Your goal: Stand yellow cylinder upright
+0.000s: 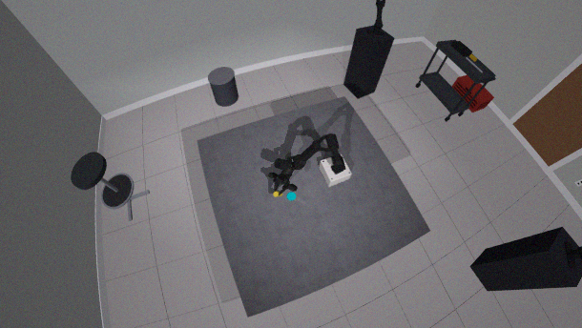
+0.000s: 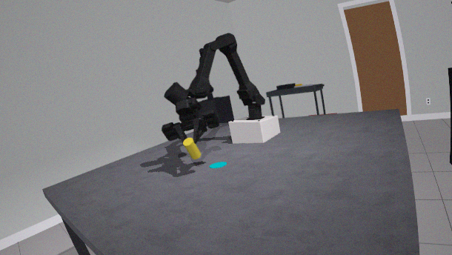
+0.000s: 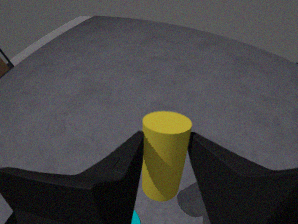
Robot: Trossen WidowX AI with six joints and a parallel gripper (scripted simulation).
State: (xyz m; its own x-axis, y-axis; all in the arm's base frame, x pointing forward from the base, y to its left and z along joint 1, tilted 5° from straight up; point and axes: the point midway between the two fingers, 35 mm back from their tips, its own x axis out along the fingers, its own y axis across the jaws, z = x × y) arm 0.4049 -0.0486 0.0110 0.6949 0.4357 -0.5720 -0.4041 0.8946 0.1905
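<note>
Right now the cyan circle is 100 mm below my gripper tip, 90 mm behind it and 20 mm to the left of it. Also, from my gripper tip: yellow tall cylinder (20 mm below, 10 mm behind).
</note>
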